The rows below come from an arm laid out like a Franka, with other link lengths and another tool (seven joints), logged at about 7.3 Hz.
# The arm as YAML. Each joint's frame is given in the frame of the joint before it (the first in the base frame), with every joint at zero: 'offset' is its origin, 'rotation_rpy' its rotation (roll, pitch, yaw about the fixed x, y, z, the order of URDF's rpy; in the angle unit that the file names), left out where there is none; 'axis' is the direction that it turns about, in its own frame. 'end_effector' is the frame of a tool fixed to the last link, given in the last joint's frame.
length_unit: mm
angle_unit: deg
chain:
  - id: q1
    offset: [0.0, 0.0, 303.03]
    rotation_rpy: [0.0, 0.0, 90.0]
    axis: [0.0, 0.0, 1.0]
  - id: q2
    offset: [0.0, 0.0, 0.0]
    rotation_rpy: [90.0, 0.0, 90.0]
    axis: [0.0, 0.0, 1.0]
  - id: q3
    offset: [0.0, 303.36, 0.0]
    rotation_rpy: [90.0, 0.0, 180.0]
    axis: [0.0, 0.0, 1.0]
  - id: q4
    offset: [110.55, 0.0, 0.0]
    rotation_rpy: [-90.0, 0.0, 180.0]
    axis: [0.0, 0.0, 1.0]
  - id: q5
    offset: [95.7, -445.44, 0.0]
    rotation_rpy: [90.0, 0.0, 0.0]
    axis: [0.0, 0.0, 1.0]
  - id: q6
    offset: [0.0, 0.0, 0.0]
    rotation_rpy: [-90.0, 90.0, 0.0]
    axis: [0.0, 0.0, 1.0]
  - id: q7
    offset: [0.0, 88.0, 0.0]
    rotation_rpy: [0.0, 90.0, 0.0]
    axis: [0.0, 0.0, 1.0]
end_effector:
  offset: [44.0, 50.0, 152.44]
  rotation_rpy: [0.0, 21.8, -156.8]
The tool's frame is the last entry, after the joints.
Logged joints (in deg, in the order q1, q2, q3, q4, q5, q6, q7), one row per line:
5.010, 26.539, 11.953, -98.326, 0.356, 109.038, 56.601
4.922, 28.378, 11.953, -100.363, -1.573, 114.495, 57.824
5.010, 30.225, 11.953, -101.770, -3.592, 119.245, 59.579
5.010, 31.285, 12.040, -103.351, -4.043, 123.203, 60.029
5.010, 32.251, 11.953, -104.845, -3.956, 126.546, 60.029
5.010, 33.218, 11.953, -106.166, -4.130, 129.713, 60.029
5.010, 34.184, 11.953, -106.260, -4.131, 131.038, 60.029
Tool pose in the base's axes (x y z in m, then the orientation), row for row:
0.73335, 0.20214, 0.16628, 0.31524, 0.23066, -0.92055, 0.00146
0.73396, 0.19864, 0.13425, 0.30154, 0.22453, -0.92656, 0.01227
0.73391, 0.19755, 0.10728, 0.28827, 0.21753, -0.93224, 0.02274
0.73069, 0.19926, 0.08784, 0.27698, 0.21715, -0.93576, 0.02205
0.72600, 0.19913, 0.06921, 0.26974, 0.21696, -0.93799, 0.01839
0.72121, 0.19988, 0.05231, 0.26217, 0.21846, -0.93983, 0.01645
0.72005, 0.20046, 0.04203, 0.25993, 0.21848, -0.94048, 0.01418
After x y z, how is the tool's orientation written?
As a quaternion, w x y z.
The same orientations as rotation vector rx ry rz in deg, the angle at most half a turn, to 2 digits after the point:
34.82, -138.95, 0.22
34.12, -140.81, 1.86
33.28, -142.62, 3.48
33.41, -143.98, 3.39
33.50, -144.85, 2.84
33.87, -145.70, 2.55
33.91, -145.97, 2.20

